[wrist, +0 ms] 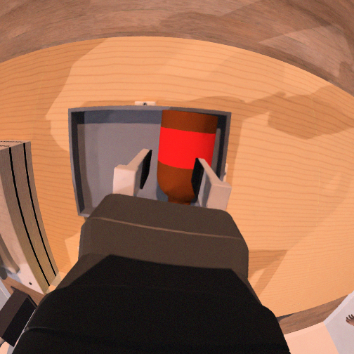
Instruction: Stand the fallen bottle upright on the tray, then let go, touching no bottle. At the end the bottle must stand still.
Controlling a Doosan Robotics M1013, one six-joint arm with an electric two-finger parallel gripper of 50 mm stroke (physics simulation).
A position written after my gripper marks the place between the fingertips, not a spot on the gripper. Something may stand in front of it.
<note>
In view: my gripper (171, 165) and a brown bottle (183, 136).
</note>
